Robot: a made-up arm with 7 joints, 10 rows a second.
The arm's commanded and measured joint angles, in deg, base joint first. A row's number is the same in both.
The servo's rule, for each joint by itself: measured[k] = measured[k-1] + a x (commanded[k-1-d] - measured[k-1]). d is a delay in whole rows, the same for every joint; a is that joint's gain. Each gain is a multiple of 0.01, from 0.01 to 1. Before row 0 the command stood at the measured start. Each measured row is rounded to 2 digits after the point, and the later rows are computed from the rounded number. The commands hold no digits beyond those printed.
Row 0, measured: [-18.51 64.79 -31.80 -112.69 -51.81 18.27 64.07]
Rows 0 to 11, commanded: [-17.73 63.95 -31.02 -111.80 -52.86 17.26 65.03]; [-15.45 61.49 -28.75 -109.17 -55.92 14.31 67.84]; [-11.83 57.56 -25.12 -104.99 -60.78 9.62 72.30]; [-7.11 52.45 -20.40 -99.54 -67.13 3.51 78.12]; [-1.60 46.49 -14.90 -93.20 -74.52 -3.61 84.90]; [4.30 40.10 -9.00 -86.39 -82.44 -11.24 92.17]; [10.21 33.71 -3.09 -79.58 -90.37 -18.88 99.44]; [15.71 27.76 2.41 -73.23 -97.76 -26.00 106.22]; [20.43 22.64 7.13 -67.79 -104.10 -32.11 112.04]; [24.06 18.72 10.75 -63.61 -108.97 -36.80 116.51]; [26.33 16.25 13.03 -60.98 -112.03 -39.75 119.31]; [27.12 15.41 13.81 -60.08 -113.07 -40.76 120.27]
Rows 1 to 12, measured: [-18.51 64.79 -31.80 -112.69 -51.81 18.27 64.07]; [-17.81 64.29 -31.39 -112.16 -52.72 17.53 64.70]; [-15.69 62.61 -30.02 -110.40 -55.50 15.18 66.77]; [-12.22 59.58 -27.47 -107.21 -60.09 11.12 70.42]; [-7.62 55.30 -23.79 -102.68 -66.21 5.56 75.50]; [-2.20 50.01 -19.17 -97.09 -73.44 -1.13 81.70]; [3.65 44.06 -13.88 -90.78 -81.27 -8.51 88.61]; [9.55 37.85 -8.27 -84.17 -89.19 -16.08 95.76]; [15.09 31.80 -2.72 -77.72 -96.65 -23.32 102.66]; [19.90 26.30 2.40 -71.86 -103.13 -29.74 108.85]; [23.64 21.75 6.74 -66.99 -108.21 -34.89 113.91]; [26.06 18.45 10.01 -63.44 -111.53 -38.44 117.47]
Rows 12 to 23, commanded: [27.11 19.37 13.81 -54.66 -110.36 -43.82 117.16]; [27.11 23.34 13.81 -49.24 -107.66 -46.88 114.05]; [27.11 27.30 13.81 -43.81 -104.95 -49.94 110.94]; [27.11 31.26 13.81 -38.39 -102.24 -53.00 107.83]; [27.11 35.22 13.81 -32.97 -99.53 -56.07 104.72]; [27.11 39.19 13.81 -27.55 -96.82 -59.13 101.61]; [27.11 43.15 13.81 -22.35 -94.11 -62.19 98.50]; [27.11 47.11 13.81 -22.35 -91.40 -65.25 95.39]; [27.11 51.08 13.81 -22.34 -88.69 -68.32 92.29]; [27.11 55.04 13.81 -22.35 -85.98 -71.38 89.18]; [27.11 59.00 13.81 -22.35 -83.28 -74.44 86.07]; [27.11 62.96 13.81 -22.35 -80.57 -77.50 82.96]
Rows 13 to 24, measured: [27.01 16.63 11.99 -61.46 -112.87 -40.13 119.32]; [27.10 18.27 12.94 -57.45 -110.69 -42.82 117.89]; [27.11 21.31 13.39 -52.61 -108.05 -45.78 115.36]; [27.11 24.90 13.61 -47.42 -105.35 -48.82 112.44]; [27.11 28.72 13.71 -42.09 -102.64 -51.87 109.40]; [27.11 32.62 13.76 -36.71 -99.93 -54.94 106.31]; [27.11 36.56 13.79 -31.31 -97.22 -58.00 103.21]; [27.11 40.51 13.80 -26.02 -94.51 -61.06 100.10]; [27.11 44.47 13.81 -23.85 -91.80 -64.12 96.99]; [27.11 48.44 13.81 -22.96 -89.09 -67.19 93.89]; [27.11 52.40 13.81 -22.60 -86.38 -70.25 90.78]; [27.11 56.36 13.81 -22.45 -83.68 -73.31 87.67]
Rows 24 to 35, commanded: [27.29 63.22 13.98 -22.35 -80.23 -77.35 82.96]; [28.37 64.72 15.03 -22.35 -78.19 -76.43 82.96]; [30.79 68.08 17.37 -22.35 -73.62 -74.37 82.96]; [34.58 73.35 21.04 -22.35 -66.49 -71.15 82.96]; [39.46 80.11 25.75 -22.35 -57.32 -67.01 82.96]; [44.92 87.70 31.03 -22.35 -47.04 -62.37 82.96]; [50.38 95.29 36.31 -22.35 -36.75 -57.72 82.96]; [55.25 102.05 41.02 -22.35 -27.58 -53.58 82.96]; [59.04 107.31 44.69 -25.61 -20.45 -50.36 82.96]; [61.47 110.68 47.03 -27.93 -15.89 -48.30 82.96]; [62.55 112.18 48.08 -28.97 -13.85 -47.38 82.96]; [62.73 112.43 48.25 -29.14 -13.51 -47.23 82.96]
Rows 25 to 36, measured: [27.11 60.32 13.81 -22.39 -80.97 -76.37 84.56]; [27.27 62.06 13.90 -22.37 -80.33 -77.09 83.50]; [28.26 63.66 14.49 -22.36 -78.47 -76.61 83.14]; [30.54 66.31 15.99 -22.35 -74.25 -74.97 83.02]; [34.18 70.53 18.62 -22.35 -67.50 -72.18 82.98]; [38.93 76.28 22.33 -22.35 -58.64 -68.41 82.97]; [44.32 83.13 26.85 -22.35 -48.55 -64.00 82.96]; [49.77 90.43 31.77 -22.35 -38.28 -59.42 82.96]; [54.70 97.40 36.58 -22.35 -28.97 -55.16 82.96]; [58.61 103.35 40.80 -24.27 -21.56 -51.66 82.96]; [61.18 107.75 44.04 -26.43 -16.63 -49.21 82.96]; [62.41 110.41 46.14 -27.93 -14.21 -47.87 82.96]
